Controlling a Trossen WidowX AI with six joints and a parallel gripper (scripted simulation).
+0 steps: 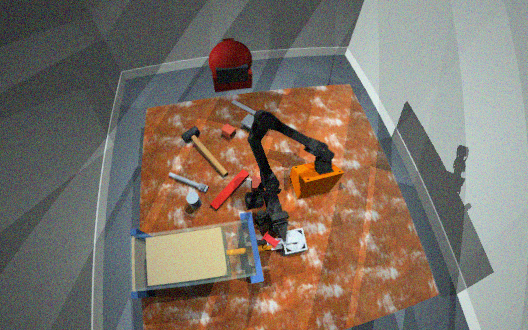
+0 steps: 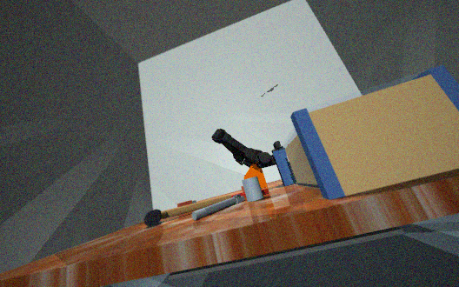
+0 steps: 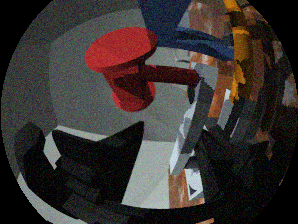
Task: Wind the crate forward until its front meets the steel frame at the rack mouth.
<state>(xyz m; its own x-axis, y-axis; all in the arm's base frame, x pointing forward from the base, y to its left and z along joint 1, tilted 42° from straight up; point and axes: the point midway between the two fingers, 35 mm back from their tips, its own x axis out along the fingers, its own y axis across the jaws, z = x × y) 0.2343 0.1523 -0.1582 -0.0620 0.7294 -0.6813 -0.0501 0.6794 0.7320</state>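
The red-knobbed winch handle lies 1 cm to the right of my gripper tip, 1 cm below it and 1 cm ahead of it. Also, from my gripper tip: red knob 5 cm ahead, 2 cm above, 1 cm to the right; blue steel frame 11 cm ahead, 3 cm below, 1 cm to the right; winch 10 cm below, 7 cm behind, 1 cm to the right.
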